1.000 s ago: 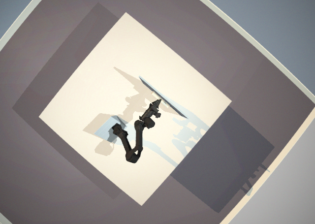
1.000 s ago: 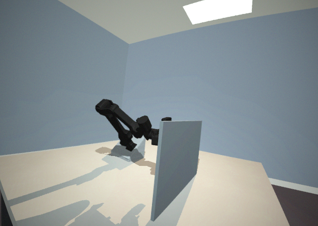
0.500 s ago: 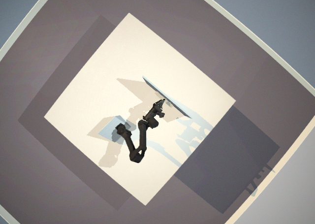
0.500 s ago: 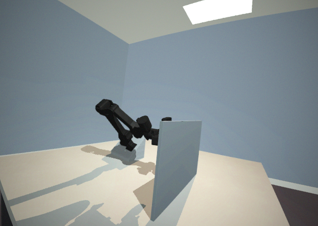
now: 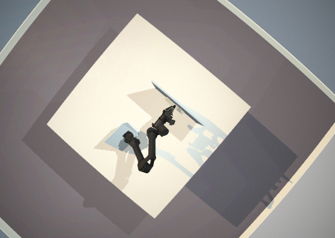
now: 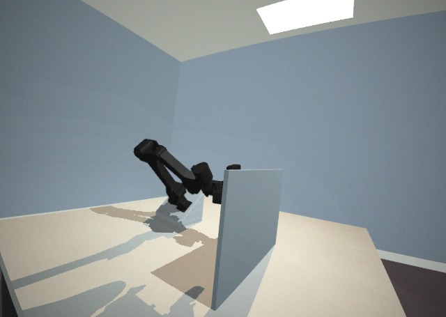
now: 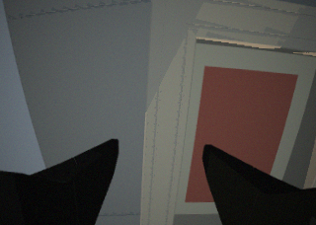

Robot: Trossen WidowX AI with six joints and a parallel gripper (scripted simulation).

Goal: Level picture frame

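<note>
Now: gripper tip 1 cm to the right of the picture frame and 5 cm above it. Also, from my gripper tip: grey-blue wall panel: 2 cm ahead, 1 cm to the right, 7 cm below.
</note>
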